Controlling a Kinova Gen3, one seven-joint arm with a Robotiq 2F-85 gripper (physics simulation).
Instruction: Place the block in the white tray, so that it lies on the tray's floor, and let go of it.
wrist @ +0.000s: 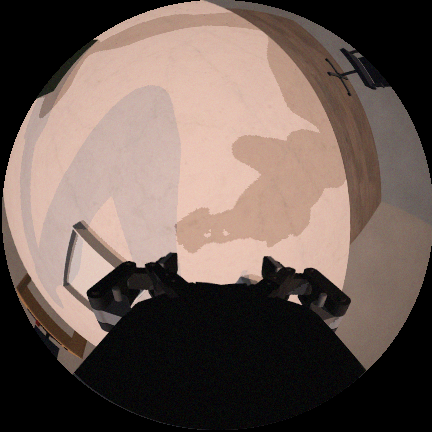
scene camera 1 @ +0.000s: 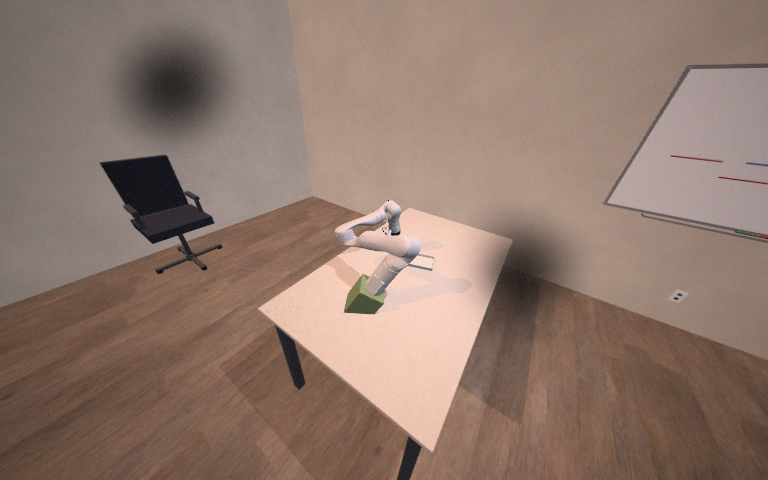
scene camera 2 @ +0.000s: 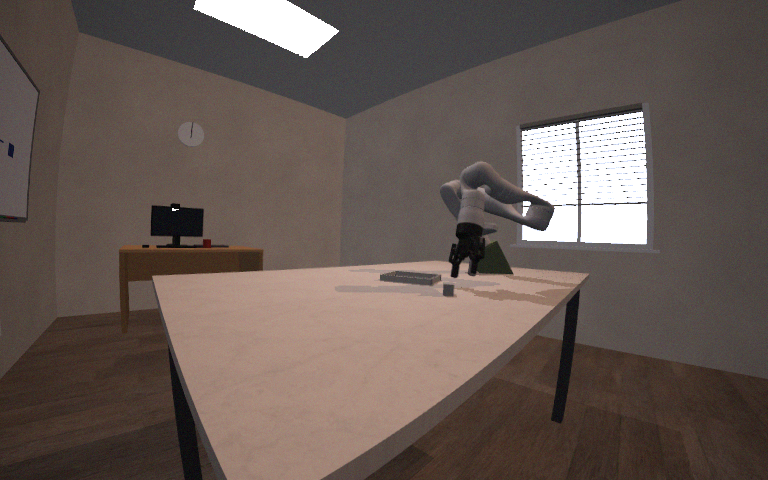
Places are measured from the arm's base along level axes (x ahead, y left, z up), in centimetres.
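Where they show: gripper, fingertip midpoint: [wrist: 219, 264] [scene camera 2: 462, 276]; arm's base, link origin: [scene camera 1: 373, 287].
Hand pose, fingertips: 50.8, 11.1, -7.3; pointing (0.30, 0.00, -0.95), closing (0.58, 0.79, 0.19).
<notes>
Each offset is from my fingertips to the top centre of the thing, as dx, dy, dz. Level surfaces: height alone.
The small grey block {+8.3, -0.3, -0.9} [scene camera 2: 448, 289] [wrist: 246, 279] sits on the table, outside the tray; in the wrist view it is partly hidden by the gripper's body, between the two fingers and closer to the right one. The white tray {-5.6, -20.0, -1.8} [scene camera 2: 410, 281] [wrist: 65, 260] [scene camera 1: 433, 263] lies on the table, left of the block in the second scene view and at the lower left of the wrist view, partly behind a finger. My gripper [scene camera 2: 463, 276] [wrist: 219, 264] is open and empty, pointing down above the table. In the first scene view the arm hides the block.
A green block-shaped stand [scene camera 1: 365, 300] [scene camera 2: 495, 258] is at the arm's base. The table {dz -3.8} [scene camera 1: 419, 350] [scene camera 2: 339, 350] has an edge at the right of the wrist view. A desk [scene camera 2: 192, 263] with a monitor and a chair [scene camera 1: 164, 217] stand apart from the table.
</notes>
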